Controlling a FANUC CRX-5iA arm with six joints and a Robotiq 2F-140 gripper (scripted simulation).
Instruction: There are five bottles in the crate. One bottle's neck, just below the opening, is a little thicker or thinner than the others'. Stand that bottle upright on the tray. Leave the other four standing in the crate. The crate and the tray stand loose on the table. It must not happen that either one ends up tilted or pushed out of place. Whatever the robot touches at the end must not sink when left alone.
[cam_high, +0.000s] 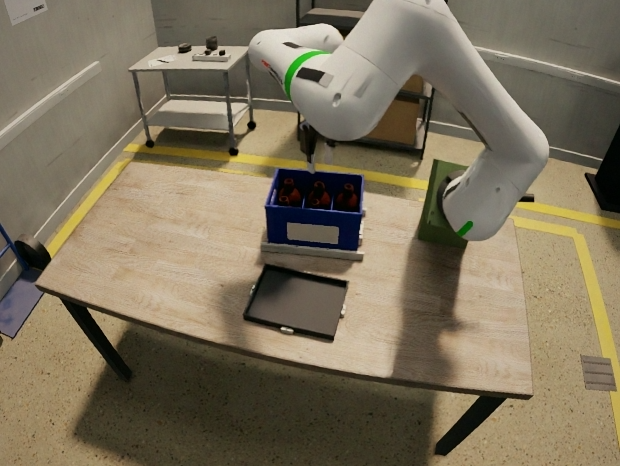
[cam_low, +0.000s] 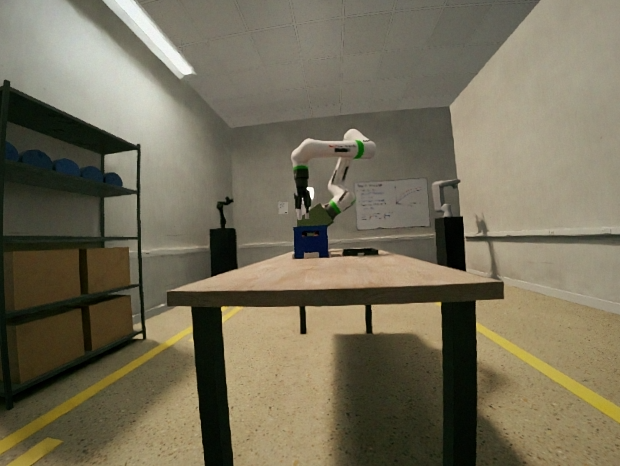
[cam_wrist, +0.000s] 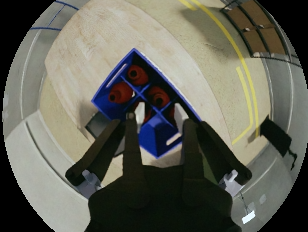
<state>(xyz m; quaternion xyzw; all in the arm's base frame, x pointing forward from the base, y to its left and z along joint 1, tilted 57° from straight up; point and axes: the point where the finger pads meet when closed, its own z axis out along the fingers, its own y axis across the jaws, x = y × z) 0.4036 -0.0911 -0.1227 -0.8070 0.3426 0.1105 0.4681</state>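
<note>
The bottle lies 170 mm below my hand. The rest, counted from my hand: dark tray (320 mm to the left, 240 mm below); then blue crate (170 mm below, 40 mm to the left).
</note>
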